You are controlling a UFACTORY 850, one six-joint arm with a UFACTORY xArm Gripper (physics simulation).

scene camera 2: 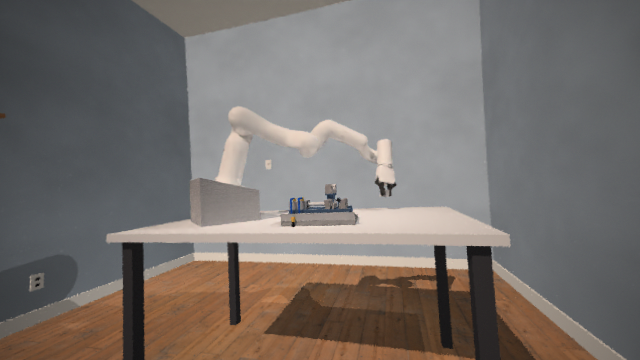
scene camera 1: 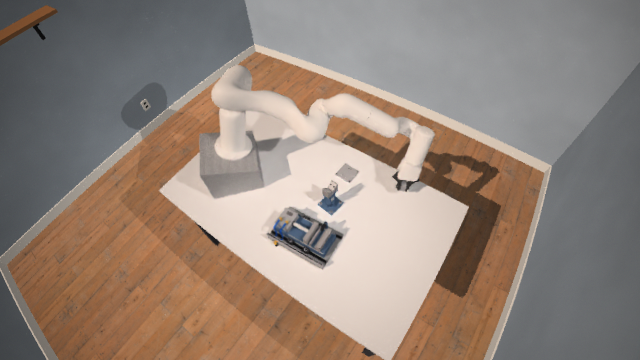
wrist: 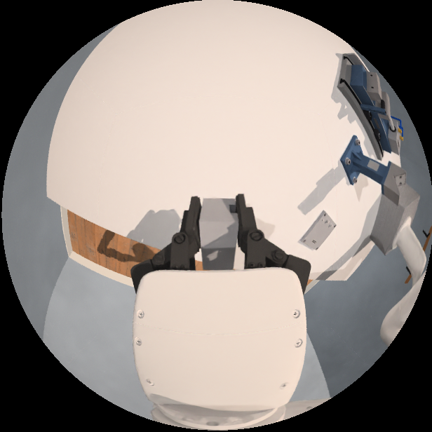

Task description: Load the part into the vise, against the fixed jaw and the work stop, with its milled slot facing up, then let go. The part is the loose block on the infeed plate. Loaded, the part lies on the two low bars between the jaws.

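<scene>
The part, a grey block (wrist: 218,220), is between the black fingers in the wrist view. A dark notch shows at its upper right, by the right finger; I cannot tell whether this is the milled slot. My gripper (scene camera 1: 404,187) (scene camera 2: 385,193) (wrist: 218,205) is shut on the block, pointing down above the table's far side, well away from the vise. The vise (scene camera 1: 307,232) (scene camera 2: 320,206) (wrist: 370,102) is blue and grey, with grey jaws, on a grey base. The low bars and the work stop are too small to make out. The infeed plate (scene camera 1: 347,172) (wrist: 318,230) is a flat grey plate, with no block on it.
A blue stand (scene camera 1: 330,204) (wrist: 367,166) with a grey head rises between the vise and the infeed plate. It also shows behind the vise in the second scene view (scene camera 2: 330,189). The arm's grey pedestal (scene camera 1: 231,167) (scene camera 2: 225,202) stands at the table's left.
</scene>
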